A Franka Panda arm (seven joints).
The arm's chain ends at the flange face. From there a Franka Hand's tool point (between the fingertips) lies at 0.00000 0.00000 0.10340 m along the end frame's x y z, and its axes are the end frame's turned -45 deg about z.
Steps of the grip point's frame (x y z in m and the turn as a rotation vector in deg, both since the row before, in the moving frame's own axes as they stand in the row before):
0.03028, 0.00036, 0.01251, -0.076, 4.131, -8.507
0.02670, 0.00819, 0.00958, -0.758, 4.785, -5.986
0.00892, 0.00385, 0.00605, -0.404, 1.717, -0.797
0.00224, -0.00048, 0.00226, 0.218, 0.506, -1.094
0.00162, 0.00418, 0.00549, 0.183, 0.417, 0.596
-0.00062, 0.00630, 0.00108, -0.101, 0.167, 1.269
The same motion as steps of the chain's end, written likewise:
0.01670, -0.01561, 0.01278, 2.867, 2.975, -8.507
0.01789, -0.00760, 0.00995, 2.848, 3.919, -5.986
0.00634, -0.00189, 0.00610, 0.928, 1.500, -0.797
0.00089, -0.00100, 0.00226, 0.512, 0.204, -1.094
0.00380, 0.00257, 0.00549, 0.424, 0.165, 0.596
0.00367, 0.00497, 0.00108, 0.047, 0.190, 1.269

